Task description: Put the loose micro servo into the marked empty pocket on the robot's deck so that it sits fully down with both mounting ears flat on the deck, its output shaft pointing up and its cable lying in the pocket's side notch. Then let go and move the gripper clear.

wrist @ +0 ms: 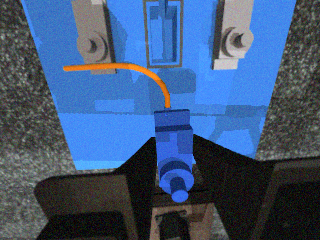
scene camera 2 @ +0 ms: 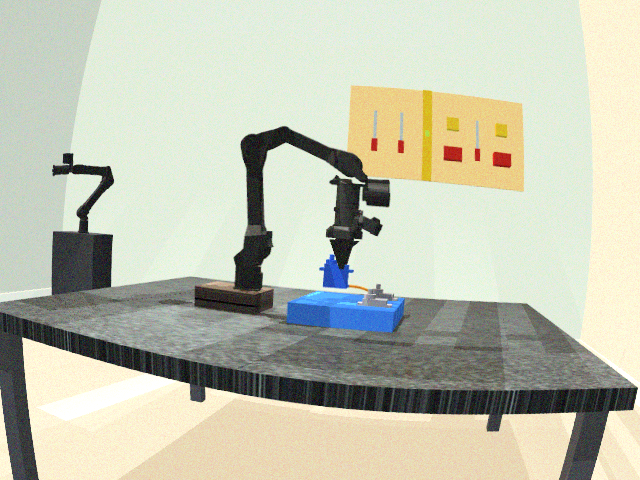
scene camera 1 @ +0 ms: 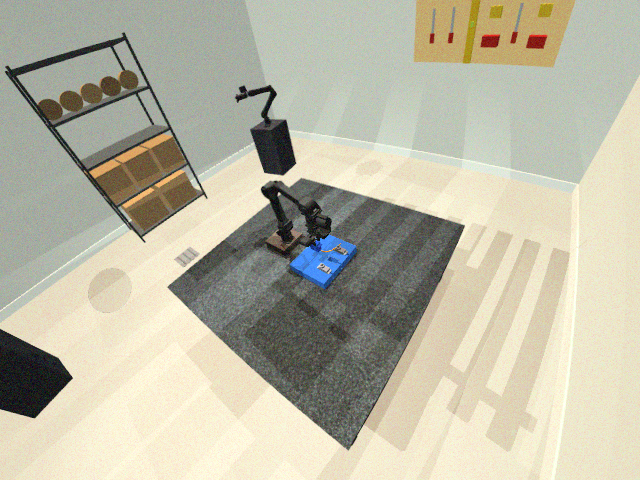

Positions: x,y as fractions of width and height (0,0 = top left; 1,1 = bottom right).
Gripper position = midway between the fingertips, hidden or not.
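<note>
What I can see is a blue micro servo (scene camera 2: 0.52,0.58) and a deck (scene camera 2: 0.52,0.65). You'd find that same deck (wrist: 0.33,0.49) in the wrist view, and there's the deck (scene camera 1: 0.48,0.55) from another camera as well. As for my gripper (scene camera 2: 0.54,0.56), I can see it there, and the wrist view has the gripper (wrist: 0.54,0.59) too.
</note>
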